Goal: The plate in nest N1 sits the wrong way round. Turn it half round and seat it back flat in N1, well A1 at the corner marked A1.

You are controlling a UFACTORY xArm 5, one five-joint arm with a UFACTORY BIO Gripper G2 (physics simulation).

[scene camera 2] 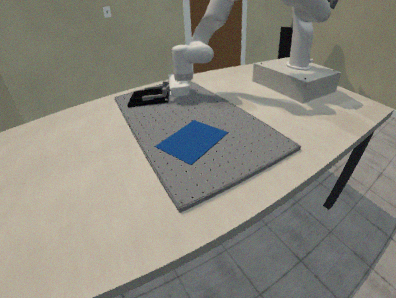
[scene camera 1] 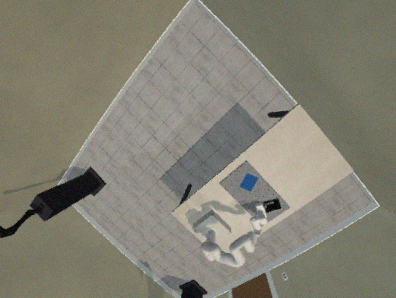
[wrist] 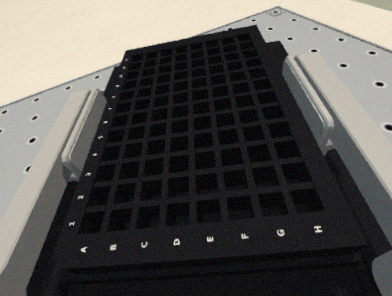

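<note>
The black well plate is at the far end of the grey board. In the wrist view its letters A to H run along the near edge, and its numbers run up the left edge from 1. Well A1 is at the near left corner. My gripper is shut on the plate, with one finger along each long side. Black parts of nest N1 show around and under the plate. The nest's A1 mark does not show, and I cannot tell whether the plate is fully seated.
A blue rectangle lies on the grey perforated board. The arm's base block stands on the beige table. The board's corner shows beyond the plate in the wrist view.
</note>
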